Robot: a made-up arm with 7 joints. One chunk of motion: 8 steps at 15 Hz.
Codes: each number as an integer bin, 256 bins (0 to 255) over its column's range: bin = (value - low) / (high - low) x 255, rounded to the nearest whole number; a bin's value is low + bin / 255 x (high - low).
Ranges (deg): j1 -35..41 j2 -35..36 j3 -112..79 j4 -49..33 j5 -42..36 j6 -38..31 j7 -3..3
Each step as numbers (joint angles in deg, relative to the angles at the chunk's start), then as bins.
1 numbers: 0.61 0.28 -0.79 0.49 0.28 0.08 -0.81
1 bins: 119 127 148 154 138 141 93
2 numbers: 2.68 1.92 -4.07 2.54 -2.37 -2.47 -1.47
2 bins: 126 133 144 160 130 131 65
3 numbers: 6.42 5.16 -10.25 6.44 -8.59 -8.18 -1.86
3 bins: 139 144 136 172 109 110 48
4 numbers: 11.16 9.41 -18.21 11.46 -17.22 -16.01 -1.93
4 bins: 155 160 125 188 81 81 45
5 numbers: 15.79 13.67 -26.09 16.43 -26.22 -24.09 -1.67
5 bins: 170 175 115 203 52 51 57
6 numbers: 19.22 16.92 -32.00 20.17 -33.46 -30.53 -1.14
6 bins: 182 186 107 215 28 28 79
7 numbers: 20.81 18.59 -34.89 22.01 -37.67 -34.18 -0.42
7 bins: 187 192 103 221 14 14 110
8 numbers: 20.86 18.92 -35.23 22.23 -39.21 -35.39 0.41
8 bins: 187 194 102 222 9 10 145
